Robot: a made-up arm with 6 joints. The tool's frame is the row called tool.
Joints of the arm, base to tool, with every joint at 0 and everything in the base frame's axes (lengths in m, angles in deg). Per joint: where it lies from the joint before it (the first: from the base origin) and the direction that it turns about. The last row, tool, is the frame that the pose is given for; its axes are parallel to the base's.
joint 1: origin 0 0 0.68 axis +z
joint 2: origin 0.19 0 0 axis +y
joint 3: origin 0 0 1.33 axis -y
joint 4: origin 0 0 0.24 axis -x
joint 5: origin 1.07 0 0 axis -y
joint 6: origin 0.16 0 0 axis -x
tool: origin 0 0 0
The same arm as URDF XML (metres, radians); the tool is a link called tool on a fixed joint. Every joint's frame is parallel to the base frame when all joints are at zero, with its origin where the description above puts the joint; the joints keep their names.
<robot name="arm">
<joint name="joint 1" type="continuous"><parent link="base_link"/><child link="link1"/><origin xyz="0 0 0.68" rpy="0 0 0"/><axis xyz="0 0 1"/></joint>
<joint name="joint 2" type="continuous"><parent link="link1"/><child link="link2"/><origin xyz="0.19 0 0" rpy="0 0 0"/><axis xyz="0 1 0"/></joint>
<joint name="joint 3" type="continuous"><parent link="link2"/><child link="link3"/><origin xyz="0 0 1.33" rpy="0 0 0"/><axis xyz="0 -1 0"/></joint>
<joint name="joint 4" type="continuous"><parent link="link3"/><child link="link4"/><origin xyz="0 0 0.24" rpy="0 0 0"/><axis xyz="-1 0 0"/></joint>
<joint name="joint 5" type="continuous"><parent link="link4"/><child link="link5"/><origin xyz="1.07 0 0" rpy="0 0 0"/><axis xyz="0 -1 0"/></joint>
<joint name="joint 6" type="continuous"><parent link="link5"/><child link="link6"/><origin xyz="0.16 0 0" rpy="0 0 0"/><axis xyz="-1 0 0"/></joint>
<joint name="tool_joint" type="fixed"><parent link="link6"/><child link="tool"/><origin xyz="0 0 0" rpy="0 0 0"/></joint>
<link name="base_link"/>
<link name="link1"/>
<link name="link2"/>
<link name="link3"/>
<link name="link4"/>
<link name="link5"/>
<link name="link6"/>
<link name="tool"/>
</robot>

